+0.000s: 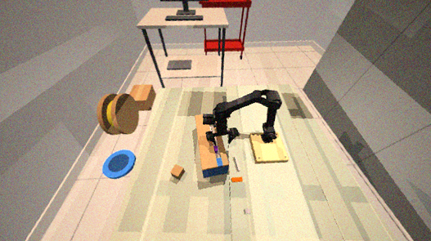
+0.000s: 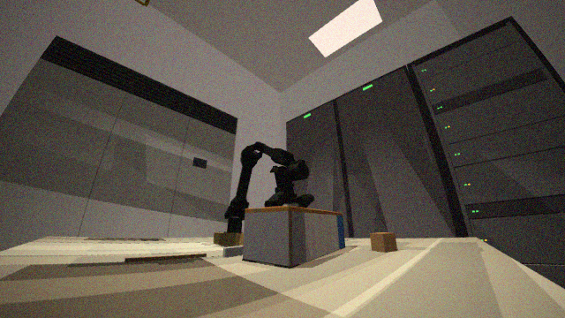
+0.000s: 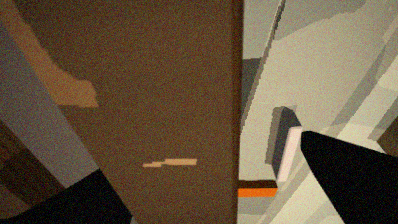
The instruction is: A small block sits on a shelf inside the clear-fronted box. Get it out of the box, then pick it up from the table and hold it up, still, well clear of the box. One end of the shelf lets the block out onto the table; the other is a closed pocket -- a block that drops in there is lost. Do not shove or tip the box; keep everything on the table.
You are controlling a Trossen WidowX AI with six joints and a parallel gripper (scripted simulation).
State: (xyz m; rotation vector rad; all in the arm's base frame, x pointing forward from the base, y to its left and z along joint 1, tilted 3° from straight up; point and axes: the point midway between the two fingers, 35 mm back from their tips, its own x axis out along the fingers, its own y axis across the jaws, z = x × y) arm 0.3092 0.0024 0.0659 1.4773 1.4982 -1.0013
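Now: gripper tip 50 mm short of the purple block and 20 mm to the right of it. Also, from my gripper tip: long box: 50 mm to the right, 30 mm below, 30 mm ahead; then thin rod: 370 mm to the right, 120 mm behind, 80 mm below; then orange flat piece: 190 mm to the left, 80 mm below, 50 mm behind.
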